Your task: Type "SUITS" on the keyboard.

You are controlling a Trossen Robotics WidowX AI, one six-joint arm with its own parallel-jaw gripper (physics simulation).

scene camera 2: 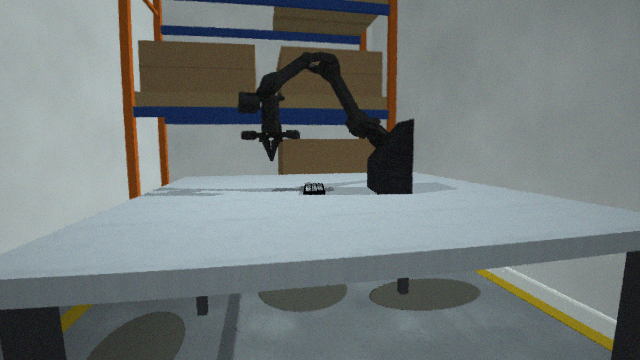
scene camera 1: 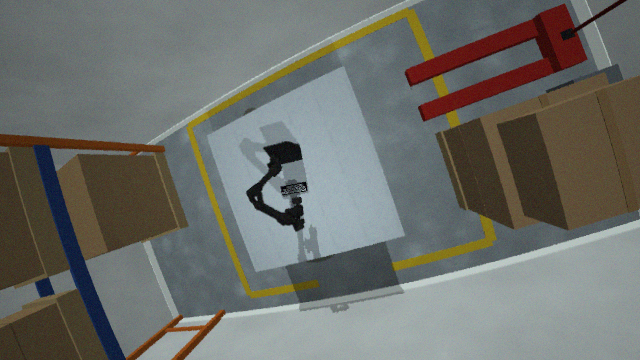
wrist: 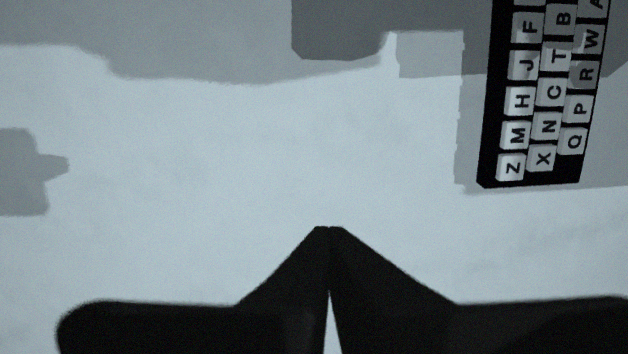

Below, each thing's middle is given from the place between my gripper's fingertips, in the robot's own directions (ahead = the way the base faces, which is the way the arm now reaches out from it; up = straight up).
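Scene:
My gripper is 100 mm above the black keyboard (wrist: 567, 169), and my gripper is also 50 mm to the left of the keyboard and 150 mm past it.

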